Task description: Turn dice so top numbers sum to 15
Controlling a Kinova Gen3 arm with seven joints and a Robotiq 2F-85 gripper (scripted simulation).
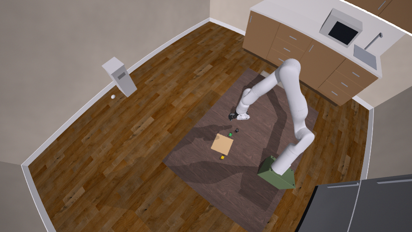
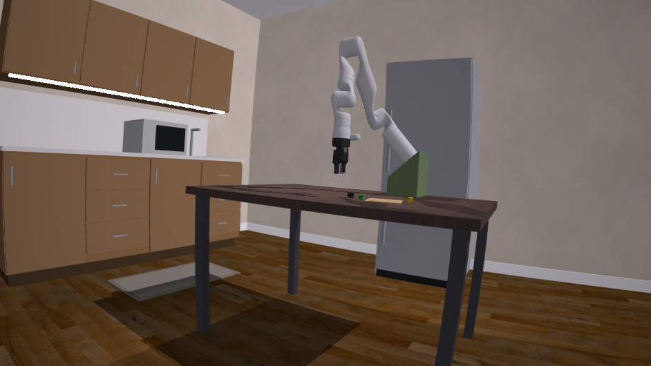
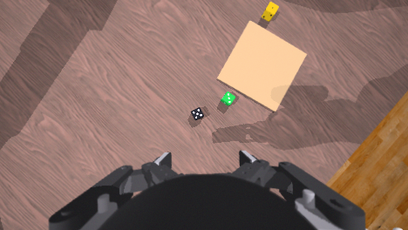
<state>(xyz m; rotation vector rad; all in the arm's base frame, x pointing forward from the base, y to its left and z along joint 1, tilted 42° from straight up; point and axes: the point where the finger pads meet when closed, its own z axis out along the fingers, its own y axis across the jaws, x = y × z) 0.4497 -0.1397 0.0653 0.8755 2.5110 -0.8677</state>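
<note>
The green die lies 100 mm to the left of my hand, 90 mm below it and 30 mm behind it. From my hand the other things lie so: black die: 90 mm below, 50 mm behind, 30 mm to the left; then yellow die: 280 mm to the left, 110 mm behind, 90 mm below; then tan mat: 200 mm to the left, 100 mm below, 30 mm behind.
</note>
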